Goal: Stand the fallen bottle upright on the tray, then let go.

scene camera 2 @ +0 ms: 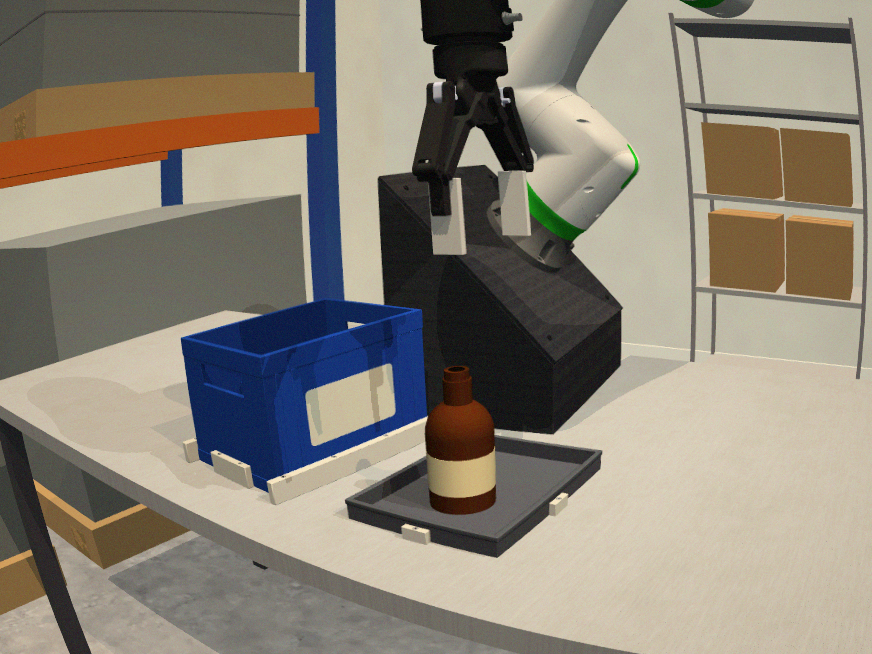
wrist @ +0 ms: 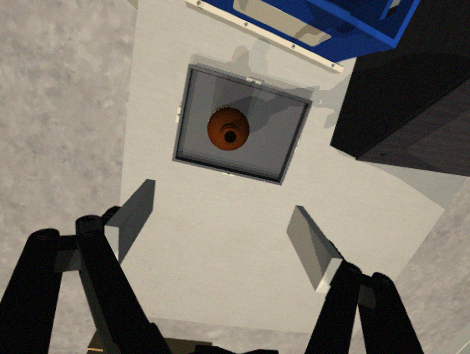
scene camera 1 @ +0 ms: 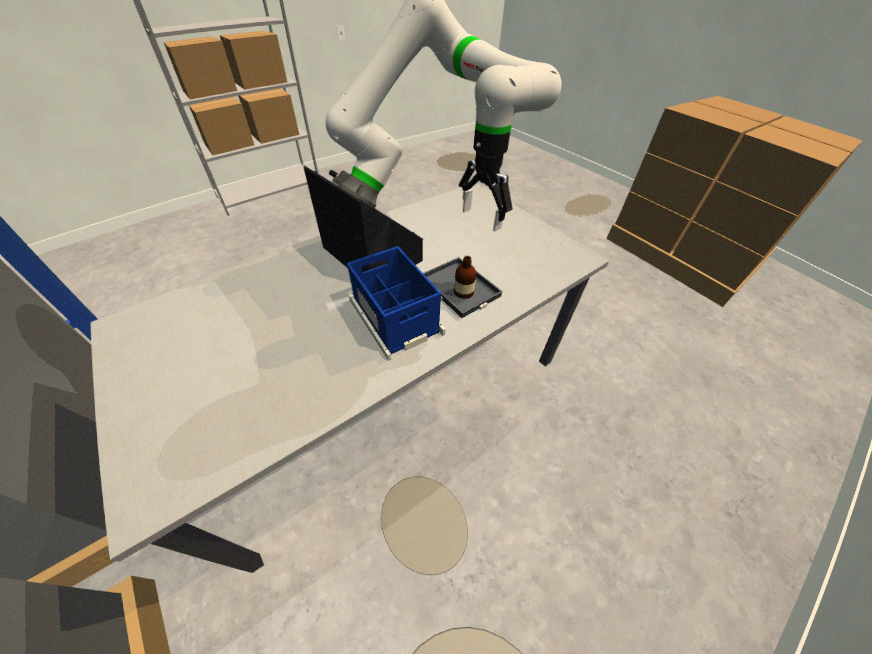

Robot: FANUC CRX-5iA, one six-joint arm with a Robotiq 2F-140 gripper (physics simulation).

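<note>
The gripper appears in the pictures, the wrist view and scene camera 1 among them, and a brown bottle can be seen in the pictures as well.
</note>
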